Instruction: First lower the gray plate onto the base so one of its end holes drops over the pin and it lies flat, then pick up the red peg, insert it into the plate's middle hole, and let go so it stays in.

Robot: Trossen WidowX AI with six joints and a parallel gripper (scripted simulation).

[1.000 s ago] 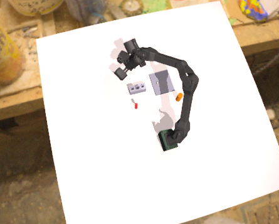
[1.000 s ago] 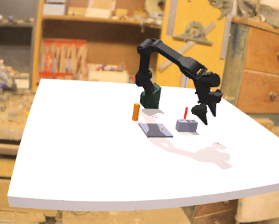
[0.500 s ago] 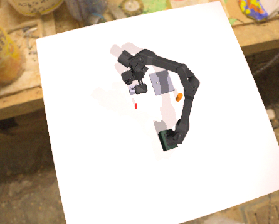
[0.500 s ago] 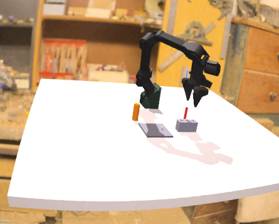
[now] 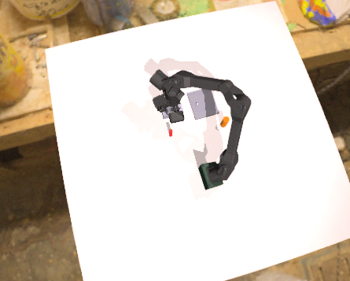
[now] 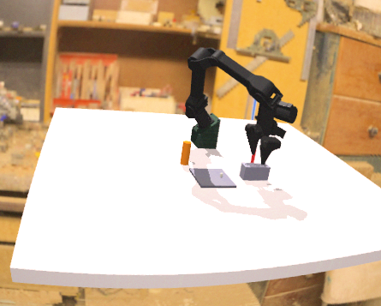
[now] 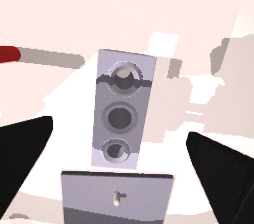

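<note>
Right now the gray plate is 30 mm below my gripper tip. Also, from my gripper tip: red peg (100 mm behind, 30 mm to the left, 30 mm below); then gray base (10 mm ahead, 140 mm to the right, 60 mm below); then orange cylinder (120 mm behind, 220 mm to the right, 30 mm below).
</note>
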